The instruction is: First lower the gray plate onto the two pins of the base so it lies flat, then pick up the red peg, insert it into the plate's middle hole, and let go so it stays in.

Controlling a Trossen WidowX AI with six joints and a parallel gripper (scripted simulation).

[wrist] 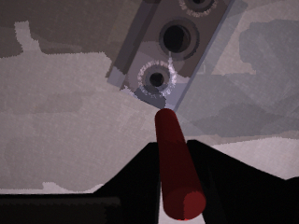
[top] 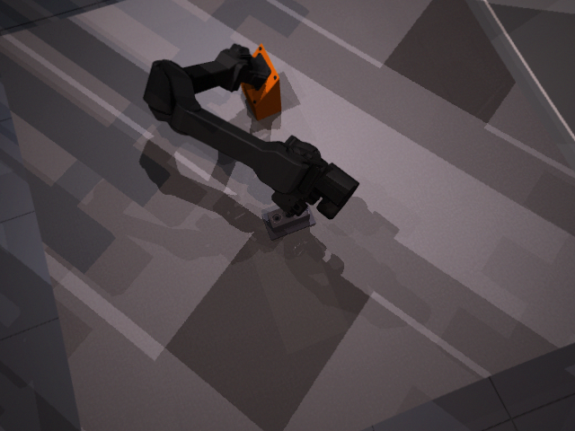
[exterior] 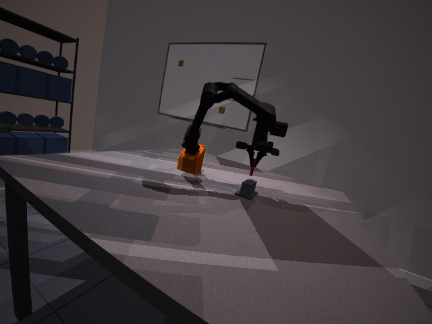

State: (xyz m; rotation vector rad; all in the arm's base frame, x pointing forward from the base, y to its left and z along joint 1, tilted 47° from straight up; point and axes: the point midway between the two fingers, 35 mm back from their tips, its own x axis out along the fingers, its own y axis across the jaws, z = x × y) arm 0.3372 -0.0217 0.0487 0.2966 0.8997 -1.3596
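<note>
My gripper tip is 10 mm short of the gray plate, 50 mm to the left of it and 70 mm above it. The rest, counted from my gripper tip: dark flat base: 10 mm ahead, 50 mm to the right, 110 mm below; red peg: right at my gripper tip.
</note>
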